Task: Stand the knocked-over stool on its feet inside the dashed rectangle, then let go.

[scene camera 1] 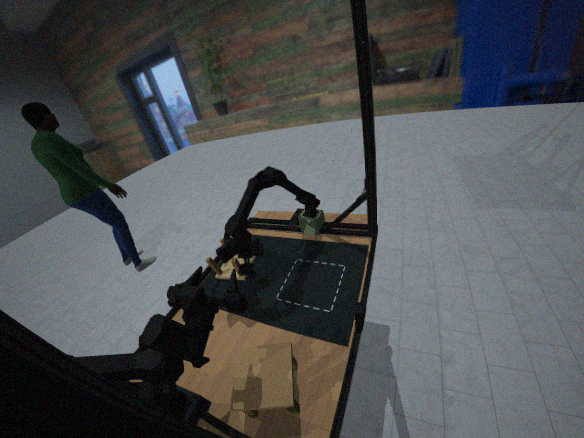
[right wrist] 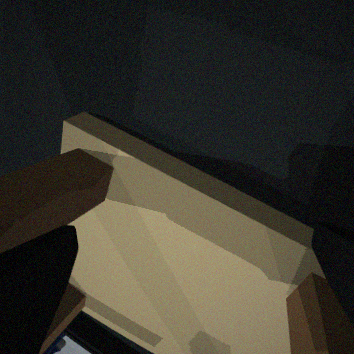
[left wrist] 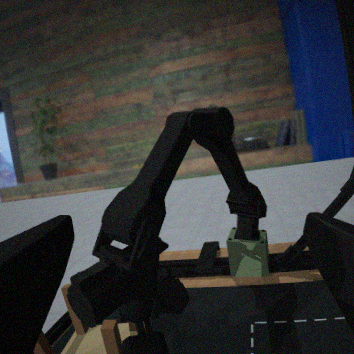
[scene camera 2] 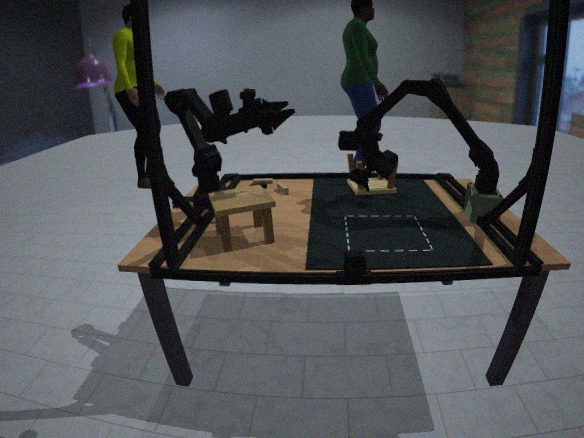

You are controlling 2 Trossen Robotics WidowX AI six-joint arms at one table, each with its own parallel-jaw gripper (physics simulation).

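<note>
The wooden stool [scene camera 1: 226, 272] [scene camera 2: 374, 186] [left wrist: 88, 340] [right wrist: 197, 267] lies upside down, seat flat on the dark mat [scene camera 1: 334, 323] [scene camera 2: 455, 243], legs pointing up. It sits beyond the far edge of the dashed rectangle [scene camera 1: 305, 306] [scene camera 2: 386, 250] [left wrist: 295, 320]. My right gripper [scene camera 1: 243, 266] [scene camera 2: 372, 175] is open and reaches down among the stool's legs, close over the seat's underside. In the right wrist view one leg runs along beside a finger. My left gripper [scene camera 1: 235, 300] [scene camera 2: 281, 114] is open and empty, held high over the bare wooden part of the table.
A small wooden table [scene camera 1: 264, 378] [scene camera 2: 242, 202] stands upright on the bare wood, with loose wooden blocks [scene camera 2: 282, 188] behind it. The right arm's green base [scene camera 1: 311, 222] [scene camera 2: 479, 204] [left wrist: 247, 256] and a black frame post [scene camera 1: 364, 109] [scene camera 2: 151, 130] stand at the table's edges. People [scene camera 2: 361, 52] [scene camera 1: 90, 195] walk beyond the table.
</note>
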